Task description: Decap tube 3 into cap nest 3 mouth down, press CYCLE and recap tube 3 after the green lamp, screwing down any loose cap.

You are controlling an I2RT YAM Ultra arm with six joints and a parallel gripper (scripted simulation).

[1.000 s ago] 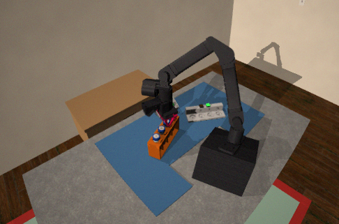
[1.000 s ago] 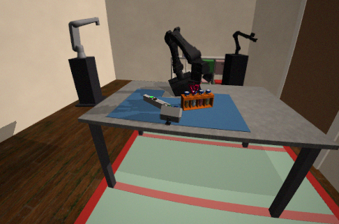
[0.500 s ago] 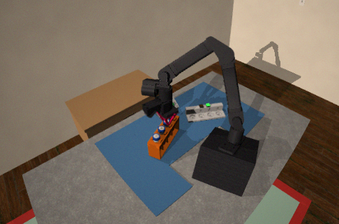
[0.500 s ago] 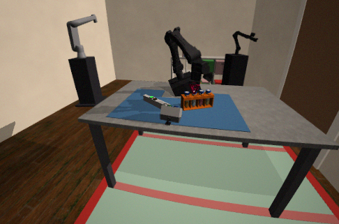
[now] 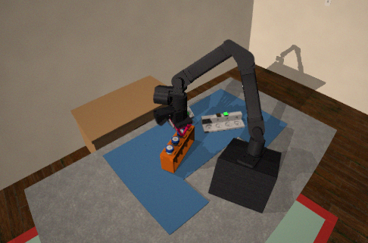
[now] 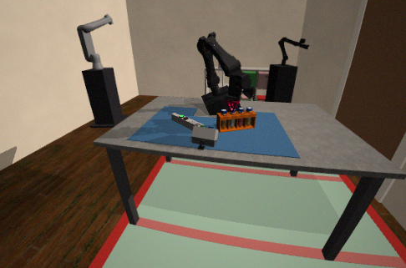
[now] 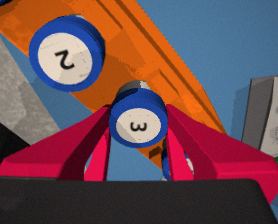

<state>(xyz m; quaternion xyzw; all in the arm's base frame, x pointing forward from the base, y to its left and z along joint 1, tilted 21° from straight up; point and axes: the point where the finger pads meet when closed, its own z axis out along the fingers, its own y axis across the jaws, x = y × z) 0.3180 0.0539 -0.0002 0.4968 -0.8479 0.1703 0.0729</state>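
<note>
My hand is right at the blue cap. Round my hand: grey key desk (110 mm ahead, 160 mm to the right, 60 mm below); then green ready key (90 mm ahead, 170 mm to the right, 50 mm below); then blue cycle key (100 mm ahead, 130 mm to the right, 50 mm below).
</note>
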